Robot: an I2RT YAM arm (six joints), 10 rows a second.
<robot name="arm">
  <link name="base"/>
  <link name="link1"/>
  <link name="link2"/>
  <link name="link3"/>
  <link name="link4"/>
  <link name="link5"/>
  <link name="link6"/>
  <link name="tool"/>
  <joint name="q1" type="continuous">
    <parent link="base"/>
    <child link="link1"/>
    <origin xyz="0 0 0.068"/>
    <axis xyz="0 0 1"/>
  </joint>
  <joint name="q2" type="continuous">
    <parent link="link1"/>
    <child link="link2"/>
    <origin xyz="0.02 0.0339 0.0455"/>
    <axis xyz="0 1 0"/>
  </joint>
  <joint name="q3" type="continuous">
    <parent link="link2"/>
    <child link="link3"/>
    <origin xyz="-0.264 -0.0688 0"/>
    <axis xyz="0 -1 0"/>
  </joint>
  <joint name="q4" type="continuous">
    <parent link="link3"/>
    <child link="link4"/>
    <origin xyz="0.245 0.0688 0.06"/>
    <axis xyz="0 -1 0"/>
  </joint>
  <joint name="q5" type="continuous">
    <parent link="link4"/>
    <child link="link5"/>
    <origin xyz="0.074 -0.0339 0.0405"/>
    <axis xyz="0 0 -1"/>
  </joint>
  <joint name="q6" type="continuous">
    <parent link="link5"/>
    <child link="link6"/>
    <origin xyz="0.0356 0 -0.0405"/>
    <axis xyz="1 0 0"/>
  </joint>
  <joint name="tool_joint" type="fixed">
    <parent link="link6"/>
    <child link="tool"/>
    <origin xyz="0 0 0" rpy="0 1.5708 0"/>
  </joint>
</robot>
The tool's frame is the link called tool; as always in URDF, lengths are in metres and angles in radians. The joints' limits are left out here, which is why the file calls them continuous.
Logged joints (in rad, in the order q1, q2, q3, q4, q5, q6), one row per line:
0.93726, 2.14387, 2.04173, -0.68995, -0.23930, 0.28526
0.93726, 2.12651, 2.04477, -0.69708, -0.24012, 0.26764
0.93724, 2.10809, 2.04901, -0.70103, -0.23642, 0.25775
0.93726, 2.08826, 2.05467, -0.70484, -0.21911, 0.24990
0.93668, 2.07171, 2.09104, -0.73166, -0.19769, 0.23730
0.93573, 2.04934, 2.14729, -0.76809, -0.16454, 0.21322
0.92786, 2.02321, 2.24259, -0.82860, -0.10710, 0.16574
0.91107, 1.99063, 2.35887, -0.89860, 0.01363, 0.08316
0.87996, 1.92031, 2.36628, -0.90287, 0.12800, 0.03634
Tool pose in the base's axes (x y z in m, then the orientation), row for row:
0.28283, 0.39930, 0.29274, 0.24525, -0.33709, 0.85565, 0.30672
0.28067, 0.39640, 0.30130, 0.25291, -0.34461, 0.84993, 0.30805
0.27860, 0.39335, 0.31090, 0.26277, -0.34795, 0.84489, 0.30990
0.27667, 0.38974, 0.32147, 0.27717, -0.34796, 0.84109, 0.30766
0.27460, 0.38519, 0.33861, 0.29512, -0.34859, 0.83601, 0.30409
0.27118, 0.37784, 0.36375, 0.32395, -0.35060, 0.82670, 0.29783
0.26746, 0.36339, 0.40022, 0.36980, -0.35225, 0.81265, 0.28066
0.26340, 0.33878, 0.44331, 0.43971, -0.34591, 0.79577, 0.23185
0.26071, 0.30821, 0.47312, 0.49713, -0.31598, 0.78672, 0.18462
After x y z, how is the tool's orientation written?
As a quaternion, w x y z.
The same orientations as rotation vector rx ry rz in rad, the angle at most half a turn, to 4 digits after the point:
-0.9201, 2.3354, 0.8372
-0.9369, 2.3106, 0.8375
-0.9412, 2.2853, 0.8382
-0.9343, 2.2584, 0.8261
-0.9276, 2.2246, 0.8092
-0.9197, 2.1686, 0.7813
-0.9038, 2.0852, 0.7201
-0.8593, 1.9767, 0.5759
-0.7651, 1.9050, 0.4470

